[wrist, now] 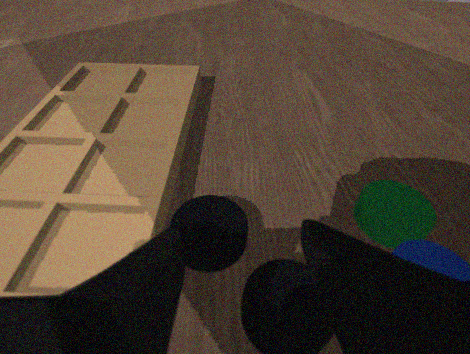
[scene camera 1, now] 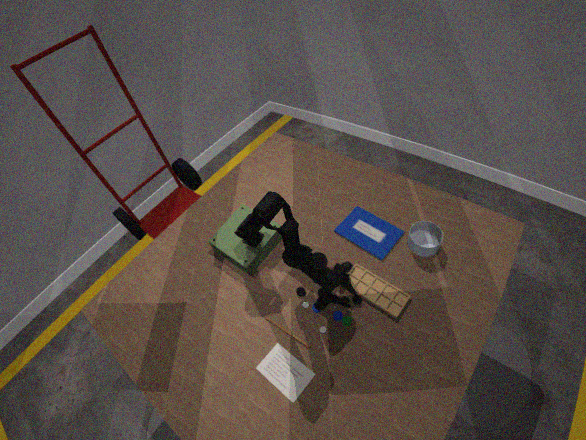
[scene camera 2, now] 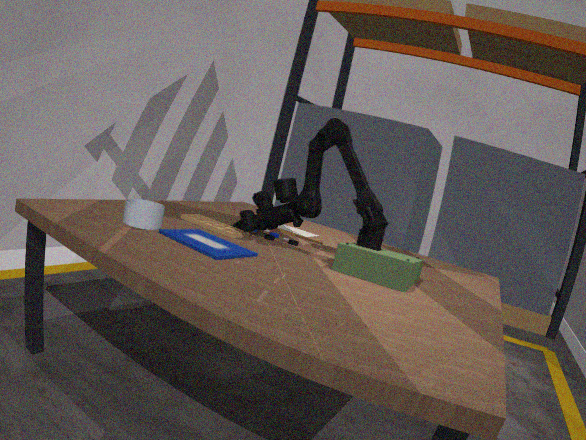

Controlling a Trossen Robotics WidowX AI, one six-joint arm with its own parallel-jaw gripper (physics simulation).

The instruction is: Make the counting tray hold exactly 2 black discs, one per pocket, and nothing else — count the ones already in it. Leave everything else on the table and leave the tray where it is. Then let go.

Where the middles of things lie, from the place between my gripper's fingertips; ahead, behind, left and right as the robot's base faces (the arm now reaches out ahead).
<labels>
I see my gripper 50 mm short of the tan counting tray (scene camera 1: 387,297), 80 mm to the right of it and 10 mm above it. The rest, counted from my hand: grey bowl (scene camera 2: 138,213) (130 mm ahead, 340 mm to the left, 20 mm above); then green disc (wrist: 389,212) (10 mm ahead, 70 mm to the right, 10 mm below).
</labels>
